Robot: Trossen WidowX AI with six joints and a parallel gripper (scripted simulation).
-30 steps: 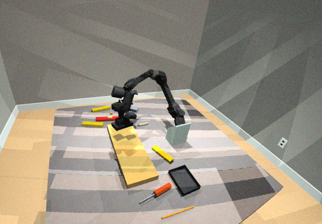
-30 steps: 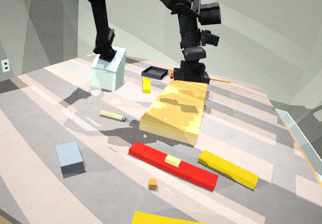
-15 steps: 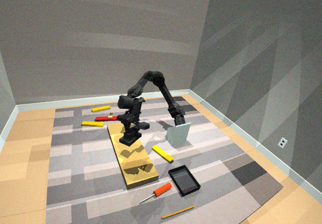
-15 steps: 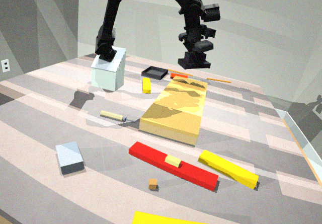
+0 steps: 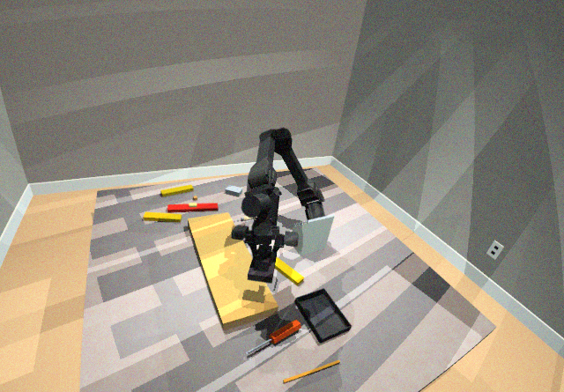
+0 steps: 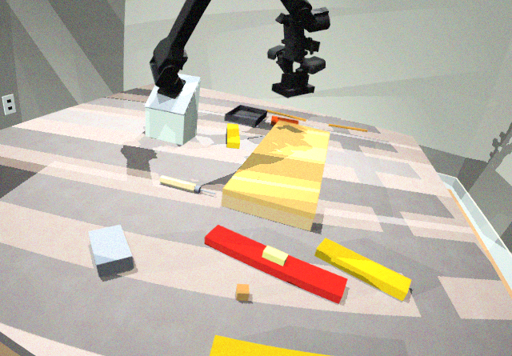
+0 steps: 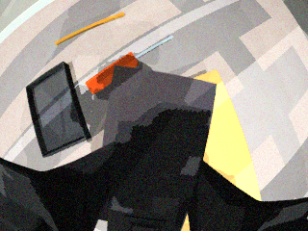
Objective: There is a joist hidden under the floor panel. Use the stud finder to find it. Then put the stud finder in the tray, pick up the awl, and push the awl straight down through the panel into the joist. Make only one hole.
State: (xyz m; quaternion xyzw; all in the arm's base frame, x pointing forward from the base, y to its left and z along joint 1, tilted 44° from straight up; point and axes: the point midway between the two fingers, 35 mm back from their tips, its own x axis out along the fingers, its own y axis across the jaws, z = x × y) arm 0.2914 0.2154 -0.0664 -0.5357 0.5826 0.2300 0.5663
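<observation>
My gripper tip is 1 cm past the stud finder, 2 cm to the left of it and 2 cm below it. From my gripper tip the other things lie so: awl: 8 cm behind, 44 cm to the right, 18 cm below; then black tray: 19 cm behind, 11 cm to the left, 17 cm below; then red level: 14 cm ahead, 57 cm to the right, 17 cm below.
</observation>
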